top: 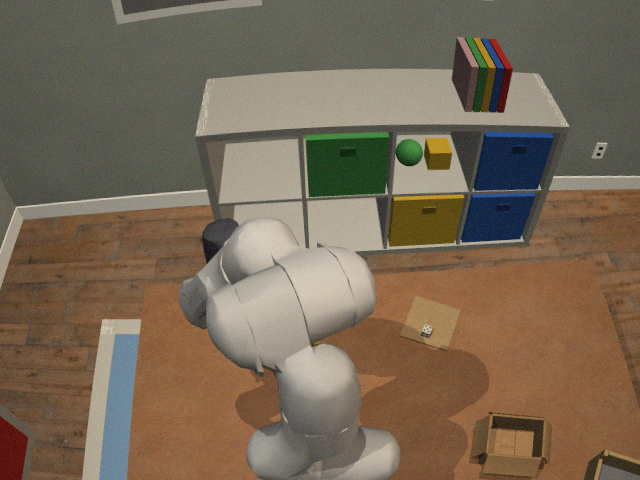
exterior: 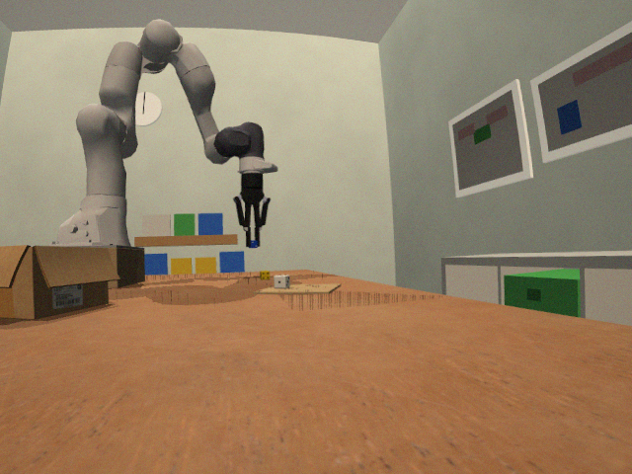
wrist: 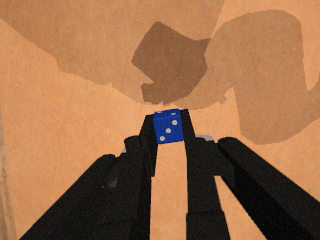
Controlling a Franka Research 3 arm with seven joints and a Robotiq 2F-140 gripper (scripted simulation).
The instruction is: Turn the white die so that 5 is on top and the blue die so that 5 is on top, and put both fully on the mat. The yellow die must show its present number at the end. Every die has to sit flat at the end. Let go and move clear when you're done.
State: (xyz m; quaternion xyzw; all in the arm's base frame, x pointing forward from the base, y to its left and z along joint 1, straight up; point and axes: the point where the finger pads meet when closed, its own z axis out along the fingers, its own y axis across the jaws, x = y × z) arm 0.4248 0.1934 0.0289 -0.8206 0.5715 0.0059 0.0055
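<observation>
The blue die is 2 cm below my hand. From my hand the other things lie so: tan mat: 49 cm to the right, 13 cm below, 9 cm ahead; then yellow die: 17 cm to the right, 12 cm below, 3 cm ahead; then white die: 47 cm to the right, 12 cm below, 6 cm ahead.
</observation>
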